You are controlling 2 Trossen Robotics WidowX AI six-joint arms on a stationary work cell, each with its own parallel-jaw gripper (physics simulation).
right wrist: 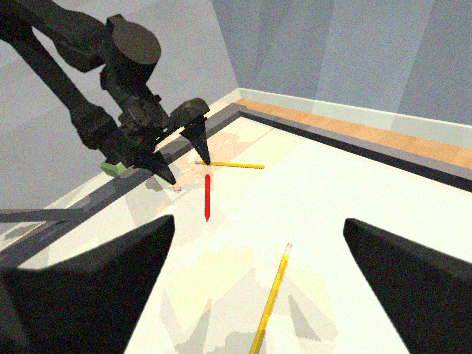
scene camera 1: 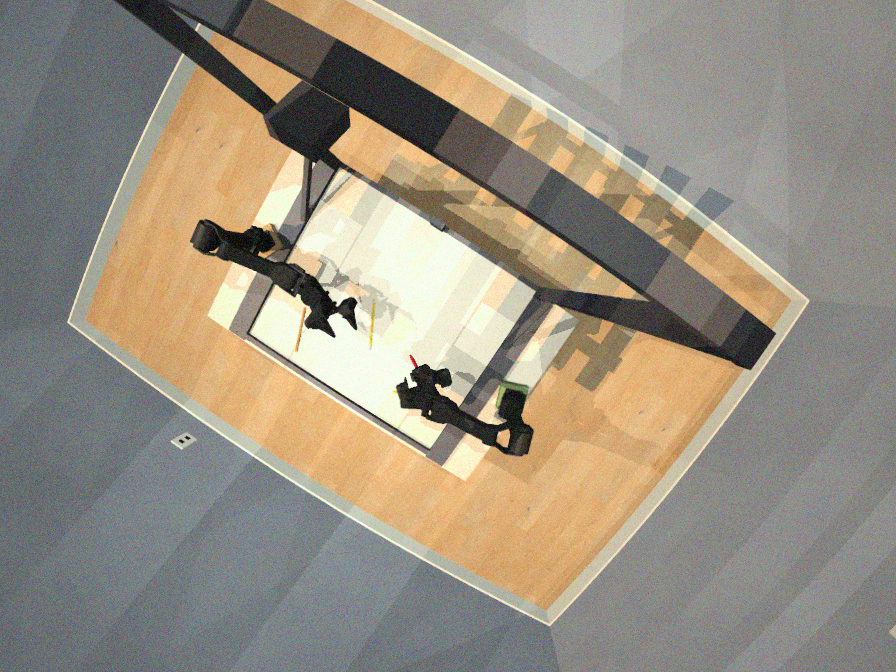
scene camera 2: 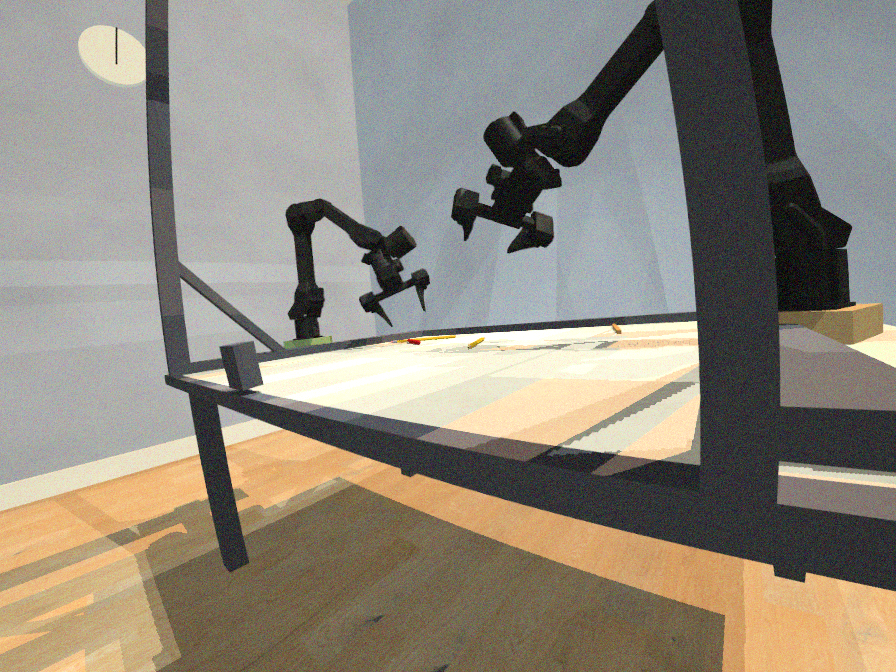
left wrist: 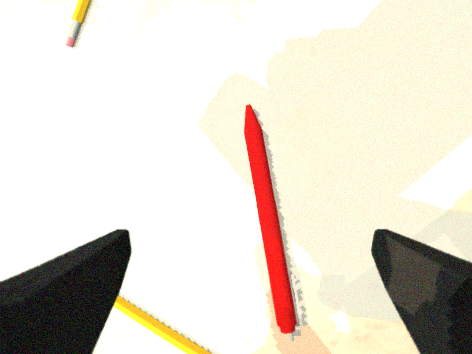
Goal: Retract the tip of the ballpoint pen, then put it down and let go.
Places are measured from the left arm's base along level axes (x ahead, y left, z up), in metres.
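Pixels of known places: left gripper, fingertip midpoint: [right wrist: 191, 174] [scene camera 2: 408, 318] [left wrist: 252, 241]; right gripper, fingertip midpoint: [right wrist: 258, 224] [scene camera 1: 345, 333] [scene camera 2: 486, 245]; left arm's base, link origin: [right wrist: 119, 156] [scene camera 1: 512, 398] [scene camera 2: 308, 338]; right arm's base, link origin: [scene camera 1: 264, 241] [scene camera 2: 810, 308].
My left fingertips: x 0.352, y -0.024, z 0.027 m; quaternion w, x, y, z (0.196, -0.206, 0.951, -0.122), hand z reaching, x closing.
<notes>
Ahead of a thing's pixels: the offset from my left fingertips to its top centre.
The red ballpoint pen @[dz -0.053, dx +0.006, dy +0.002 m] [scene camera 1: 413, 360] [scene camera 2: 413, 341] [left wrist: 270, 220] [right wrist: 207, 197] lies flat on the white table top. In the left wrist view its pointed end is at the top, with no metal tip visible beyond the red cone, and a short red stub shows at its lower end. My left gripper [scene camera 1: 417, 383] [scene camera 2: 407, 317] [left wrist: 252, 241] [right wrist: 191, 174] is wide open and empty, above the table, with the pen below and between its fingers in the left wrist view. My right gripper [scene camera 1: 345, 332] [scene camera 2: 487, 245] [right wrist: 258, 224] is wide open and empty, high above the table, apart from the pen.
One yellow pencil @[dz -0.056, dx +0.206, dy -0.129 m] [scene camera 1: 372, 325] [scene camera 2: 475, 342] [left wrist: 82, 11] [right wrist: 270, 305] lies below the right gripper in the right wrist view. Another yellow pencil @[dz -0.058, dx -0.010, dy +0.096 m] [scene camera 2: 437, 337] [left wrist: 160, 327] [right wrist: 235, 164] lies near the pen's stub end. An orange pencil @[dz -0.058, dx +0.476, dy -0.052 m] [scene camera 1: 300, 329] [scene camera 2: 615, 328] lies near the right arm.
</notes>
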